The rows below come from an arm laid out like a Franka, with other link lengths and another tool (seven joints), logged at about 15 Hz.
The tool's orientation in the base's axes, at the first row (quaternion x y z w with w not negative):
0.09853, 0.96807, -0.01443, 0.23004
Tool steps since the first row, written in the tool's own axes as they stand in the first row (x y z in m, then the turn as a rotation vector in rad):
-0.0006, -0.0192, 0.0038, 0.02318, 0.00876, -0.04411
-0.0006, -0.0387, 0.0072, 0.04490, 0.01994, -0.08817
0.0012, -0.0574, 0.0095, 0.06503, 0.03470, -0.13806
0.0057, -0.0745, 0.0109, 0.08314, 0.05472, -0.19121
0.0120, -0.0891, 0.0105, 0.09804, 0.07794, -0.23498
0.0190, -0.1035, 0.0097, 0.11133, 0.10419, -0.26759
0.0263, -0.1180, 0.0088, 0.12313, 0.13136, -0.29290
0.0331, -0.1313, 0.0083, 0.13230, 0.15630, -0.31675
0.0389, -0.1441, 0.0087, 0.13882, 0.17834, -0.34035
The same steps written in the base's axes. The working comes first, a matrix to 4 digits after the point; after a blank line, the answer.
The tool's axes in the first row as the columns of a matrix, in the base's axes (used below as rounded here):
-0.8747, 0.1974, 0.4425
0.1841, 0.9802, -0.0733
-0.4482, 0.0174, -0.8937

-0.0016, -0.0192, -0.0035, -0.03806, 0.01609, 0.02918
-0.0039, -0.0386, -0.0068, -0.07435, 0.03427, 0.05902
-0.0082, -0.0567, -0.0100, -0.11112, 0.05610, 0.09484
-0.0149, -0.0728, -0.0136, -0.14653, 0.08296, 0.13457
-0.0234, -0.0859, -0.0163, -0.17435, 0.11167, 0.16742
-0.0328, -0.0987, -0.0190, -0.19522, 0.14224, 0.19106
-0.0424, -0.1115, -0.0217, -0.21138, 0.17290, 0.20886
-0.0512, -0.1232, -0.0245, -0.22503, 0.20078, 0.22650
-0.0586, -0.1347, -0.0277, -0.23683, 0.22531, 0.24505

